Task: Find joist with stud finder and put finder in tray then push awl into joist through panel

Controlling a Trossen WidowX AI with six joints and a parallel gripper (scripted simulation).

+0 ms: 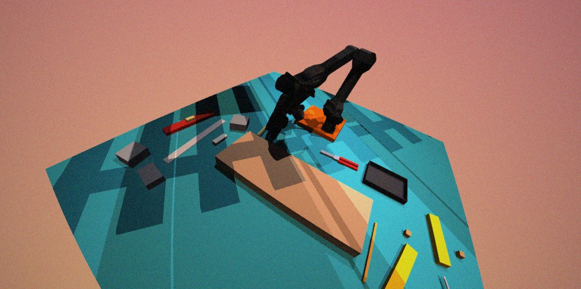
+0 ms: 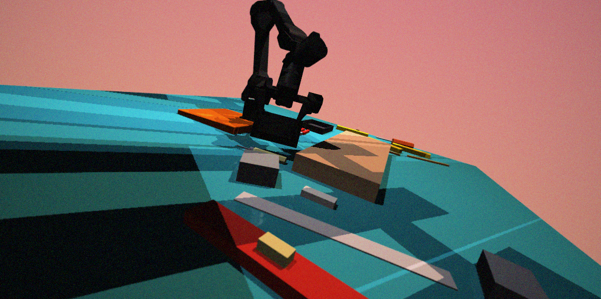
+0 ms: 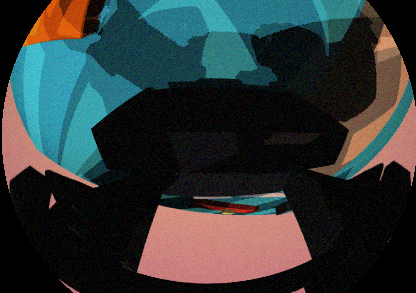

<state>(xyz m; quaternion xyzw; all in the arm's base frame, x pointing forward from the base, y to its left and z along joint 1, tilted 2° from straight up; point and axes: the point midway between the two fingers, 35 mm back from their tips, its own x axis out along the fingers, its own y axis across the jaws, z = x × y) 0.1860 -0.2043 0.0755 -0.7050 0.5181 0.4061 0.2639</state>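
Right now my gripper tip is 10 mm to the right of the stud finder and 10 mm short of it. Round my gripper tip: white block (160 mm ahead, 140 mm to the right, 70 mm below); green light (30 mm ahead); awl (70 mm below, 30 mm to the right, 20 mm behind).
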